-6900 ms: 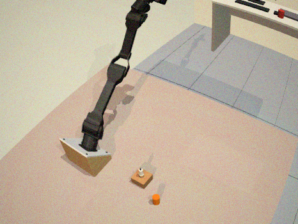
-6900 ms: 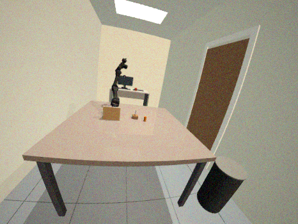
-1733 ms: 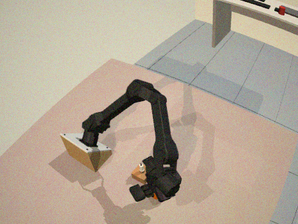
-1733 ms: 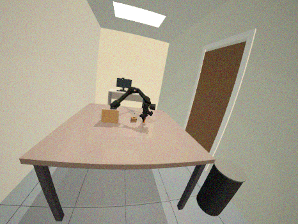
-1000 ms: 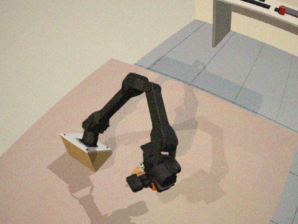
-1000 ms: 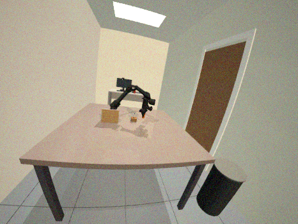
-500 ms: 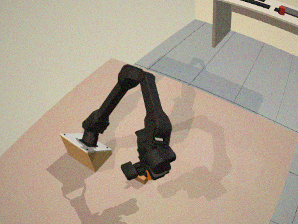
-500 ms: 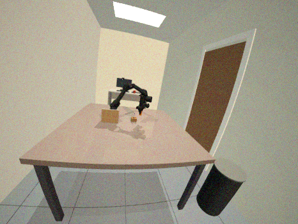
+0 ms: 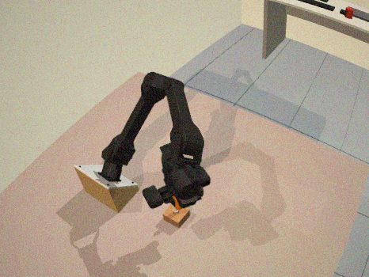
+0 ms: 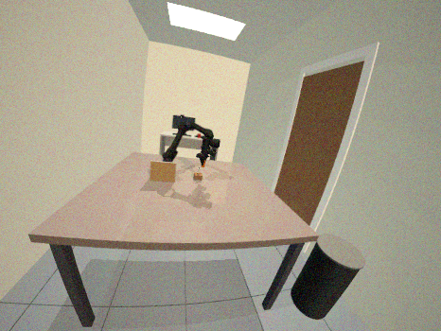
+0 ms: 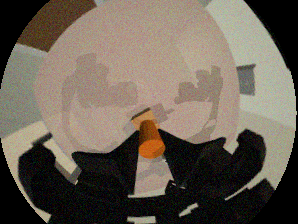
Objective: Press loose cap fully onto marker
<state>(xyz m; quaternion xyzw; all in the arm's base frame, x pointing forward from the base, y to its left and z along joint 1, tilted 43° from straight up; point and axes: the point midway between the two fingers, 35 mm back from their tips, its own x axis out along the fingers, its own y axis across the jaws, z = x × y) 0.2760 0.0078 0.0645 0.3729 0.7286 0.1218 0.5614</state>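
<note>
My gripper tip is 110 mm above the holder block, 30 mm past it and 10 mm to the right of it. Round my gripper tip: orange cap (10 mm above).
</note>
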